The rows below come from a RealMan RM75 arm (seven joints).
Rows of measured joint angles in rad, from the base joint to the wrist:
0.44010, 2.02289, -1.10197, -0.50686, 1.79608, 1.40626, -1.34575
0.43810, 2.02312, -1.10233, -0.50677, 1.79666, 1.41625, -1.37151
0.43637, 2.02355, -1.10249, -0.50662, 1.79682, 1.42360, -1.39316
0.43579, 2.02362, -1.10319, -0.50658, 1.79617, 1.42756, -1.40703
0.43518, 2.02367, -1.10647, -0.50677, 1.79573, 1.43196, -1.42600
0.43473, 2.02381, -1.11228, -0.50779, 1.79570, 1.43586, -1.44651
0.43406, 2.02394, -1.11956, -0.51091, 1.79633, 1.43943, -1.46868
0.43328, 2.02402, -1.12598, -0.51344, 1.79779, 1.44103, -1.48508
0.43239, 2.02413, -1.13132, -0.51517, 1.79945, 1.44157, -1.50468
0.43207, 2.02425, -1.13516, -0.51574, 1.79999, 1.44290, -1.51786
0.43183, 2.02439, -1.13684, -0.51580, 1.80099, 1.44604, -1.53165
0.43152, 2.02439, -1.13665, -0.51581, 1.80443, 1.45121, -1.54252
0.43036, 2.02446, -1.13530, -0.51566, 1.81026, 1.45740, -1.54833
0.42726, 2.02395, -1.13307, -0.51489, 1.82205, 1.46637, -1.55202
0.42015, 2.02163, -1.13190, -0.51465, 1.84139, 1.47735, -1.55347
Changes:
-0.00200, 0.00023, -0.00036, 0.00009, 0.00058, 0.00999, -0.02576
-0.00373, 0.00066, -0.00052, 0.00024, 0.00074, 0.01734, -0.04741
-0.00431, 0.00073, -0.00122, 0.00028, 0.00009, 0.02130, -0.06128
-0.00492, 0.00078, -0.00450, 0.00009, -0.00035, 0.02570, -0.08025
-0.00537, 0.00092, -0.01031, -0.00093, -0.00038, 0.02960, -0.10076
-0.00604, 0.00105, -0.01759, -0.00405, 0.00025, 0.03317, -0.12293
-0.00682, 0.00113, -0.02401, -0.00658, 0.00171, 0.03477, -0.13933
-0.00771, 0.00124, -0.02935, -0.00831, 0.00337, 0.03531, -0.15893
-0.00803, 0.00136, -0.03319, -0.00888, 0.00391, 0.03664, -0.17211
-0.00827, 0.00150, -0.03487, -0.00894, 0.00491, 0.03978, -0.18590
-0.00858, 0.00150, -0.03468, -0.00895, 0.00835, 0.04495, -0.19677
-0.00974, 0.00157, -0.03333, -0.00880, 0.01418, 0.05114, -0.20258
-0.01284, 0.00106, -0.03110, -0.00803, 0.02597, 0.06011, -0.20627
-0.01995, -0.00126, -0.02993, -0.00779, 0.04531, 0.07109, -0.20772

